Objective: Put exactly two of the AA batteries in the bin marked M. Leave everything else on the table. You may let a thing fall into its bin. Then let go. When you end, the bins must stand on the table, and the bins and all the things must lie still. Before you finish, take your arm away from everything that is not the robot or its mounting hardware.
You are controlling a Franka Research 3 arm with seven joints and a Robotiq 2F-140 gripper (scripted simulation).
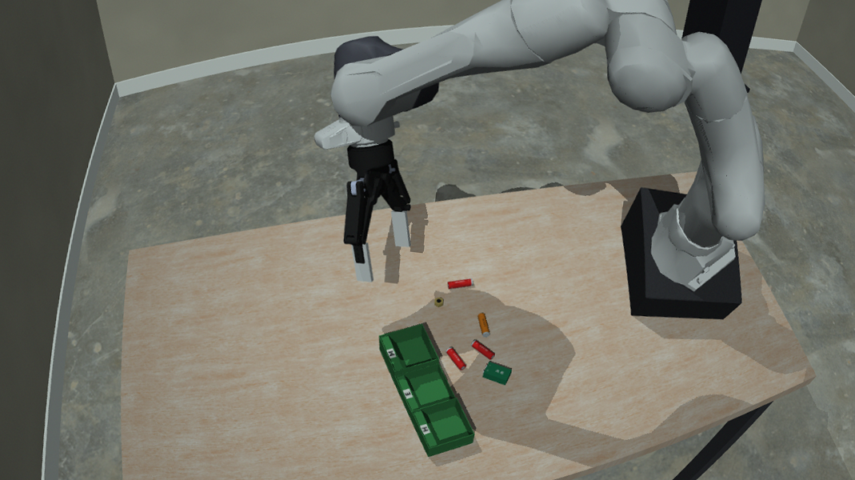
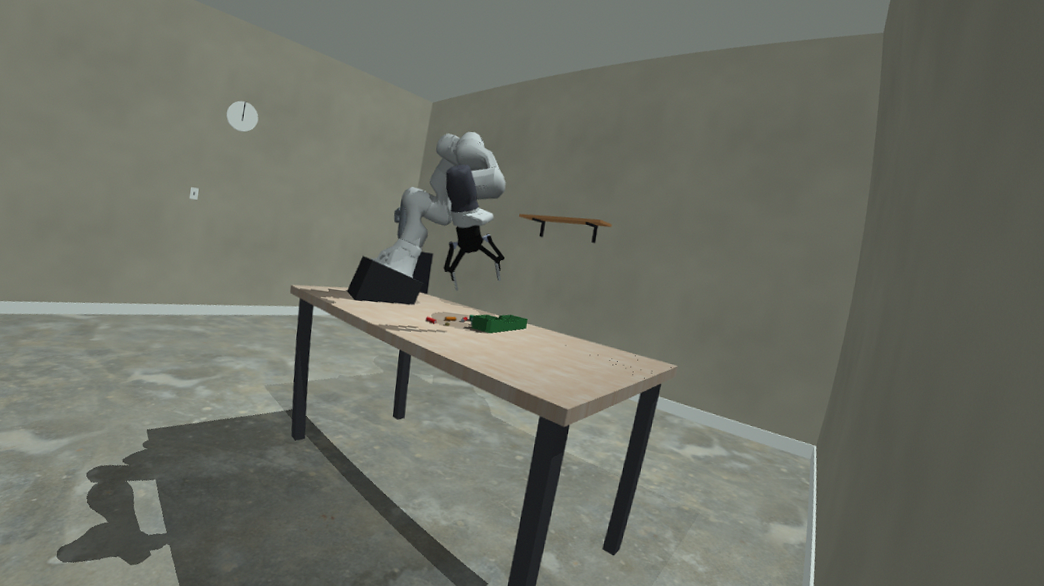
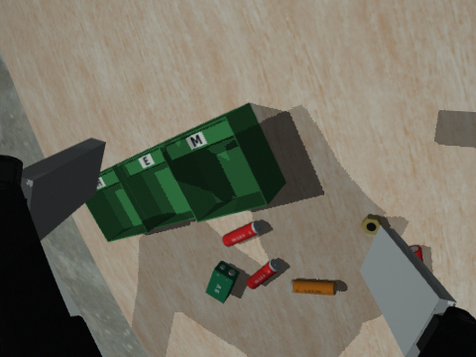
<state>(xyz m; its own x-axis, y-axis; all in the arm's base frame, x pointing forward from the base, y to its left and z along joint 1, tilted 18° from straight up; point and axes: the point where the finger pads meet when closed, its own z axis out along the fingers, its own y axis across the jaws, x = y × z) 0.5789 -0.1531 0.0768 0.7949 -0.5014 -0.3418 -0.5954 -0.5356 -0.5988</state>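
My hand is 1 cm past the bin marked M, 19 cm to the right of it and 15 cm above it. Round my hand: orange battery (17 cm behind, 8 cm to the left, 17 cm below); then small brass nut (11 cm behind, 1 cm to the right, 17 cm below); then red AA battery (9 cm behind, 13 cm to the left, 17 cm below).
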